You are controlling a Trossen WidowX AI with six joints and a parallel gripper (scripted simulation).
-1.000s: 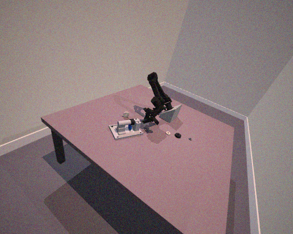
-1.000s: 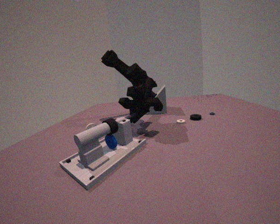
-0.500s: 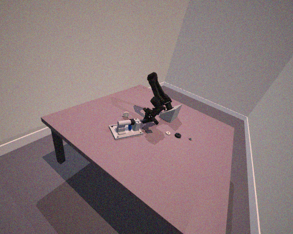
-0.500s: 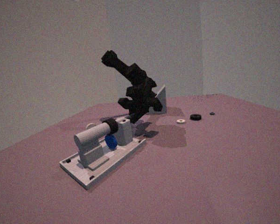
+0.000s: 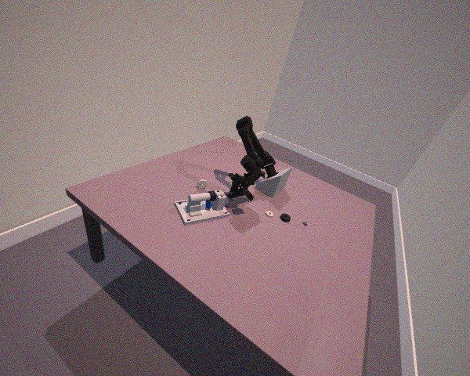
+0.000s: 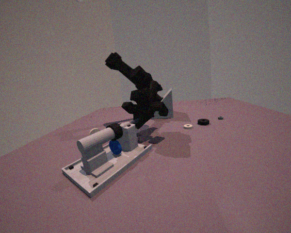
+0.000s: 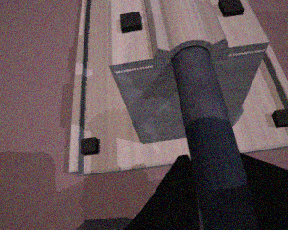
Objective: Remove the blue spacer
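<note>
My gripper tip is now 50 mm short of the dark shaft, 30 mm to the left of it and 30 mm below it. Also, from my gripper tip: grey ring: 200 mm behind, 380 mm to the left, 50 mm below; black spacer: 80 mm ahead, 40 mm to the right, 20 mm above; blue spacer: 90 mm ahead, 50 mm to the right, 20 mm below.
</note>
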